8 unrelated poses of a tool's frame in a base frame.
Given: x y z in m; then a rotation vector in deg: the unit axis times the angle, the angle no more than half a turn.
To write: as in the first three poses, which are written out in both.
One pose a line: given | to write
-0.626 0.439 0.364 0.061 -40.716 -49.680 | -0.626 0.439 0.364 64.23 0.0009 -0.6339 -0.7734
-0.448 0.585 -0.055 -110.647 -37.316 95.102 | -0.448 0.585 -0.055 150.60 -0.7347 -0.2478 0.6315
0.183 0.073 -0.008 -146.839 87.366 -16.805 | 0.183 0.073 -0.008 171.69 -0.8553 0.5089 -0.0979
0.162 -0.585 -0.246 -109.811 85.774 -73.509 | 0.162 -0.585 -0.246 157.54 -0.6970 0.5445 -0.4666
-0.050 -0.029 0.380 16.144 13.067 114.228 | -0.050 -0.029 0.380 116.10 0.1391 0.1125 0.9839
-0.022 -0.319 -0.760 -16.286 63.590 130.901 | -0.022 -0.319 -0.760 146.44 -0.1112 0.4342 0.8939
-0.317 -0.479 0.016 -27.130 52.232 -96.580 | -0.317 -0.479 0.016 113.10 -0.2399 0.4618 -0.8539
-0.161 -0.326 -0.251 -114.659 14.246 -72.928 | -0.161 -0.326 -0.251 136.63 -0.8392 0.1043 -0.5338
